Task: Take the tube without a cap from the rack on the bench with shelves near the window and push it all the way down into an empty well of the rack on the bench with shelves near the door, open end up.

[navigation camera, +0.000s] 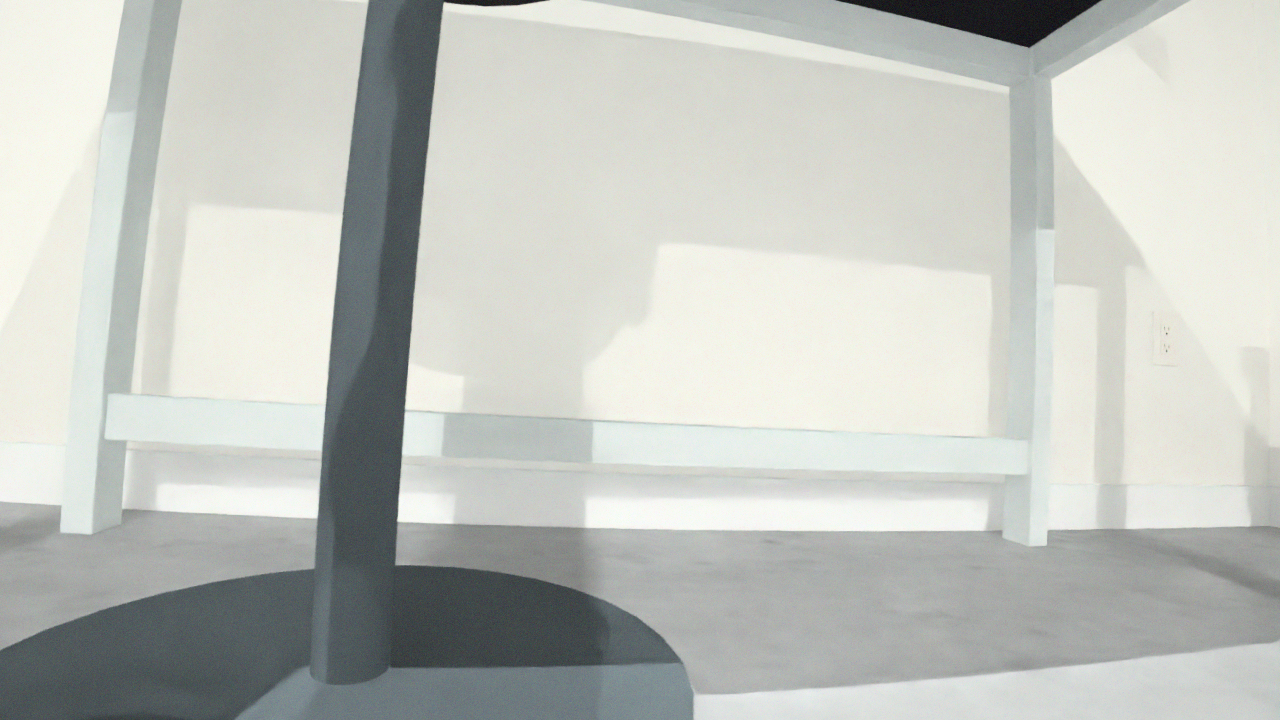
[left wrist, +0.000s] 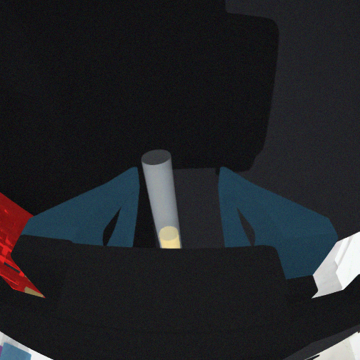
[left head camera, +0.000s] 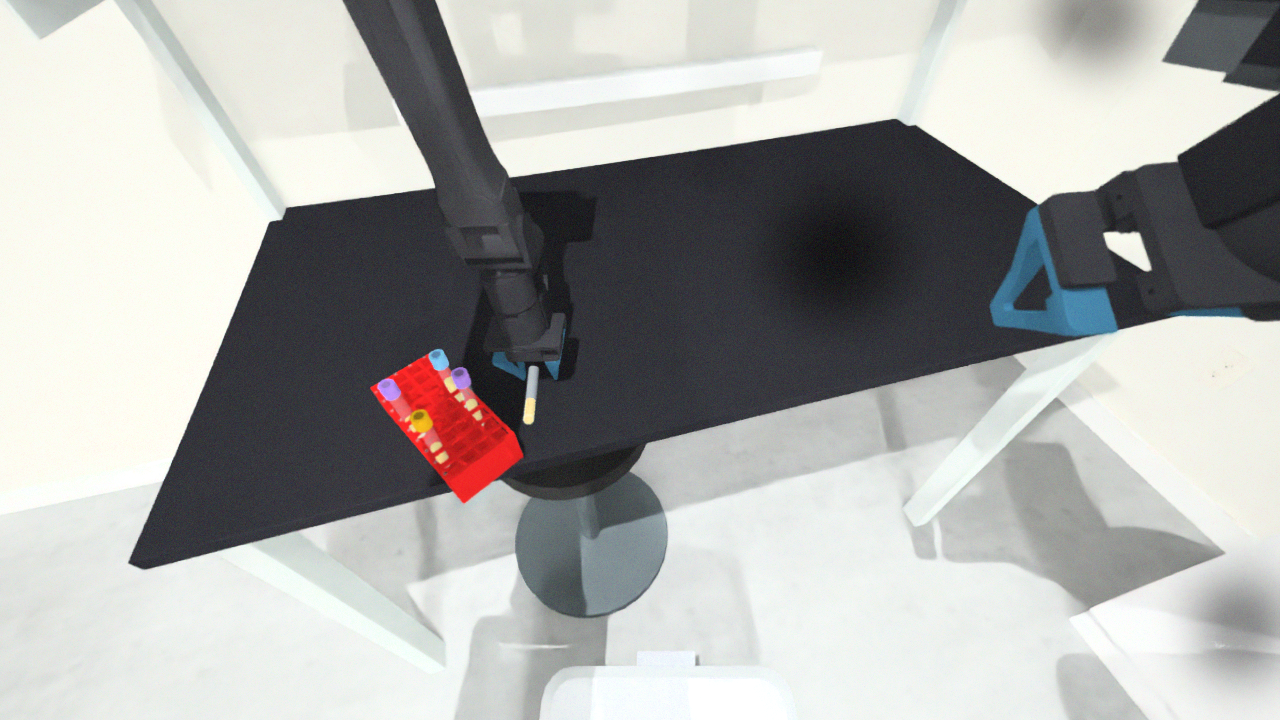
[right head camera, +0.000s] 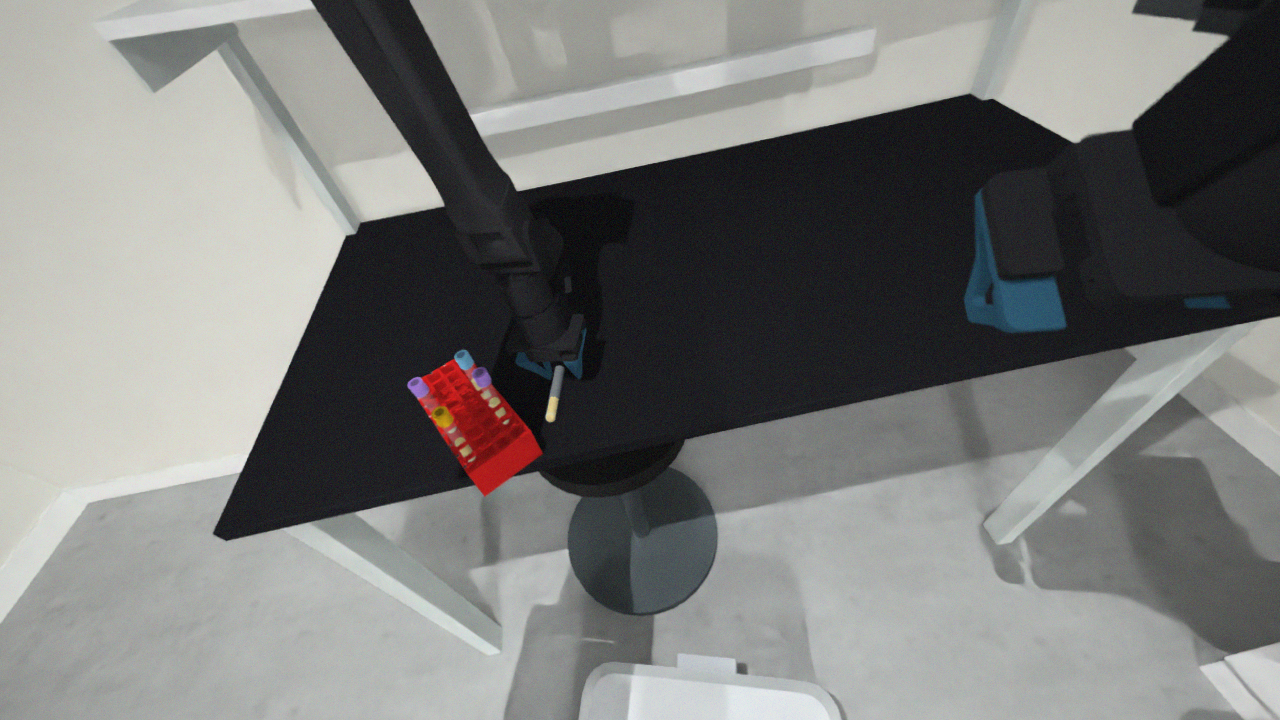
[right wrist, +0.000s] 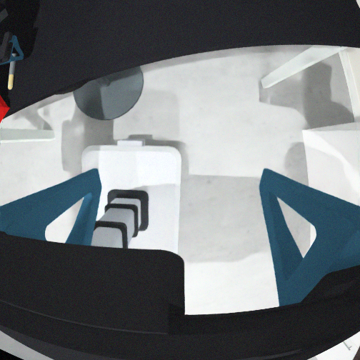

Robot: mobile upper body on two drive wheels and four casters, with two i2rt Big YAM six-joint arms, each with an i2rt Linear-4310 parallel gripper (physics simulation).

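Observation:
The uncapped tube (left head camera: 530,398) (right head camera: 554,394) (left wrist: 160,197), grey with a pale yellow closed end, appears to lie on the dark bench (left head camera: 716,358) (right head camera: 760,340) beside the red rack (left head camera: 492,474) (right head camera: 505,463) (left wrist: 12,220). Its closed end points towards the front edge. My left gripper (left head camera: 529,368) (right head camera: 552,368) (left wrist: 178,176) is part open, low over the tube's open end. In the left wrist view the tube shows between the fingers, nearer the picture-left one, ungripped; its closed end is hidden. My right gripper (right wrist: 180,177) is open and empty, off to the right, away from the rack.
The rack holds several tubes, with purple, light blue and yellow caps, near the bench's front edge. A stool (left head camera: 586,555) (right head camera: 640,559) (navigation camera: 366,358) stands partly under that edge. A white shelf-like bar (left head camera: 644,82) (right head camera: 671,82) runs behind the bench. The white robot base (left head camera: 666,698) is in front.

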